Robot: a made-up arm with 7 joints.
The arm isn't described. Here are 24 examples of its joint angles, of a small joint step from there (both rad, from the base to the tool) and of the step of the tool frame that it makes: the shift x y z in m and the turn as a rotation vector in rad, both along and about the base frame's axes.
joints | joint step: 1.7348 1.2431 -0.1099 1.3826 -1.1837 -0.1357 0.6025 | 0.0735 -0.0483 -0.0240 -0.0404 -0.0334 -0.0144 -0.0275
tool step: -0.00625 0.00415 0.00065 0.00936 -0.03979 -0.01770
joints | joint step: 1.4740 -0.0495 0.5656 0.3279 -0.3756 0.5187 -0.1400 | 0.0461 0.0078 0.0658 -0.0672 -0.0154 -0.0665 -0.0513
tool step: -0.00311 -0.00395 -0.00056 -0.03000 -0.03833 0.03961
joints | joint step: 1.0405 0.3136 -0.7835 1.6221 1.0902 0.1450 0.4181 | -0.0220 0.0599 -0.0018 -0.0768 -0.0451 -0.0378 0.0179
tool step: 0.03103 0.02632 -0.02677 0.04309 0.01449 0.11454
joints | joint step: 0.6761 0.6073 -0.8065 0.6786 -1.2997 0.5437 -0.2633 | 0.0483 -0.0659 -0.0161 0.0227 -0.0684 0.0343 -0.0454
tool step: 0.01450 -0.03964 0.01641 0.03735 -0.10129 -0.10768
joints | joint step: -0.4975 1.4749 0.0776 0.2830 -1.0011 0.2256 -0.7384 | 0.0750 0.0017 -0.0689 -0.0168 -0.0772 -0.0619 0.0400
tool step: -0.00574 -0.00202 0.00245 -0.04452 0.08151 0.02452
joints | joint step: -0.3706 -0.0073 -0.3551 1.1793 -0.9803 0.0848 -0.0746 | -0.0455 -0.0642 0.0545 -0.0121 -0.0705 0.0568 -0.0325
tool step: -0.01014 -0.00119 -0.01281 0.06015 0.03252 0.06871
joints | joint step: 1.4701 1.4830 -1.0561 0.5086 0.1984 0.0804 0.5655 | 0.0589 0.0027 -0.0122 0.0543 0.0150 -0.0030 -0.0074
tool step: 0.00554 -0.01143 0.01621 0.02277 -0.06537 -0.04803
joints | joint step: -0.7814 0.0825 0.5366 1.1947 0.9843 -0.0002 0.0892 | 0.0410 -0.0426 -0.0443 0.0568 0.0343 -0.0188 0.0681
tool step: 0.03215 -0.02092 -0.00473 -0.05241 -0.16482 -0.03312
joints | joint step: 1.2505 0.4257 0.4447 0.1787 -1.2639 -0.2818 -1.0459 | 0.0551 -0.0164 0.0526 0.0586 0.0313 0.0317 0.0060
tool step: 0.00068 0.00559 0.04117 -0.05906 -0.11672 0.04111
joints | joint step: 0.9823 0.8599 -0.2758 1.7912 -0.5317 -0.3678 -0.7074 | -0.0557 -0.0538 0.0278 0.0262 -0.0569 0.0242 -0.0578
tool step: 0.00519 -0.00685 -0.00782 -0.05157 -0.03975 -0.01403
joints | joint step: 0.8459 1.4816 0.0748 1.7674 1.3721 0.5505 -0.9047 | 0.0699 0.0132 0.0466 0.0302 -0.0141 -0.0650 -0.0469
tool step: -0.04931 -0.01159 0.02097 0.01535 -0.19437 0.03250
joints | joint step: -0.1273 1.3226 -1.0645 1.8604 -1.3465 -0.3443 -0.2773 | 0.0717 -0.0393 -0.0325 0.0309 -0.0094 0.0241 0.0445
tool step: 0.00963 -0.02295 0.01154 -0.01801 -0.06288 -0.01022
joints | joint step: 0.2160 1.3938 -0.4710 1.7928 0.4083 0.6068 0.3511 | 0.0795 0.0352 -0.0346 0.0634 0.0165 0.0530 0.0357
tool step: -0.00335 -0.01782 0.02370 0.00771 0.00772 -0.02503
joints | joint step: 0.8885 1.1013 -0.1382 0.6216 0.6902 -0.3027 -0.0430 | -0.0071 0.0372 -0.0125 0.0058 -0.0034 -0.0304 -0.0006
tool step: -0.00911 0.00227 0.00753 0.05507 -0.00330 0.02052
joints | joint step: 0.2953 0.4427 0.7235 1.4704 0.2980 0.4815 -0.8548 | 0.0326 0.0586 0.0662 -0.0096 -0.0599 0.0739 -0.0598
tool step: -0.02455 0.01953 0.02721 0.01546 0.04558 0.14958
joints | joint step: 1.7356 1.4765 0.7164 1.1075 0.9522 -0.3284 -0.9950 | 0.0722 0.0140 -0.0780 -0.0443 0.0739 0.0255 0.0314
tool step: 0.00111 0.01185 -0.00603 0.04000 0.00710 -0.05802
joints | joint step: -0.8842 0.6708 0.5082 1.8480 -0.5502 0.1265 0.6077 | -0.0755 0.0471 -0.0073 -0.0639 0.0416 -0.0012 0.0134
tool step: -0.01772 0.01236 -0.03368 -0.00919 0.12667 0.01907
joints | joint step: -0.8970 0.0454 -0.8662 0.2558 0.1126 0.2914 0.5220 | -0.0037 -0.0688 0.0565 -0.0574 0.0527 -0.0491 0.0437
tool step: -0.00795 -0.01352 0.00889 0.02571 0.04050 0.14699
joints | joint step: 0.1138 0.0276 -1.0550 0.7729 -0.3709 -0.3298 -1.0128 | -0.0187 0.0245 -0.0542 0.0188 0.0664 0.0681 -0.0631
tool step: -0.01335 -0.00270 -0.00783 0.03864 0.03109 0.06692
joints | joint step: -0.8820 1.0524 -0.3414 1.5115 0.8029 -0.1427 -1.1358 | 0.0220 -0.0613 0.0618 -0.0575 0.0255 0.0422 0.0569
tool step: 0.01127 0.02117 -0.00004 -0.01493 0.00934 0.08011
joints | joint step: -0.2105 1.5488 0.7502 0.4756 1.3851 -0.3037 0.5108 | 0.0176 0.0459 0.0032 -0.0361 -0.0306 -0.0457 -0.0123
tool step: -0.00912 -0.00572 0.01837 0.07095 -0.01775 0.05179
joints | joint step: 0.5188 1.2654 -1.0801 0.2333 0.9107 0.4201 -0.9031 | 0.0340 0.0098 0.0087 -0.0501 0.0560 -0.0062 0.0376
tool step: -0.01595 0.01055 0.02005 -0.01803 -0.09547 0.05410
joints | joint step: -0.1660 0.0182 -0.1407 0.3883 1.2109 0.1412 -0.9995 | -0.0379 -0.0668 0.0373 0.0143 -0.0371 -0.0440 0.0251
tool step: -0.01351 -0.02731 -0.00134 -0.02725 -0.02030 0.02432
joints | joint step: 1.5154 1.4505 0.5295 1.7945 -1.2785 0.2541 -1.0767 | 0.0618 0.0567 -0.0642 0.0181 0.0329 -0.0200 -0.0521
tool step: -0.00497 -0.01727 -0.00375 0.08076 0.00374 0.07259
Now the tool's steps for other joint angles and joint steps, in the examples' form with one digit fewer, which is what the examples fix.
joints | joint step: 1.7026 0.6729 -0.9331 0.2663 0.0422 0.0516 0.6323 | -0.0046 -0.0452 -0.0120 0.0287 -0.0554 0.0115 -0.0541
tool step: 0.0150 -0.0316 0.0040 0.0831 -0.0145 -0.0076
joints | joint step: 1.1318 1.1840 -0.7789 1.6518 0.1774 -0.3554 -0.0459 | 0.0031 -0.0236 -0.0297 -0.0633 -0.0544 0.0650 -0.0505
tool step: 0.0161 0.0071 -0.0124 -0.0191 0.0144 0.1171
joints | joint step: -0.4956 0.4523 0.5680 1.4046 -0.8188 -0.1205 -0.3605 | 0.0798 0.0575 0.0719 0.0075 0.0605 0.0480 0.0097
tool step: 0.0157 0.0262 0.0552 0.0360 -0.1330 0.0876
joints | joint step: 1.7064 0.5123 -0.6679 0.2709 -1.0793 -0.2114 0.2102 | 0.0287 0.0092 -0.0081 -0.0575 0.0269 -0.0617 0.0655
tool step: -0.0071 0.0155 -0.0038 -0.0418 0.0826 -0.0118
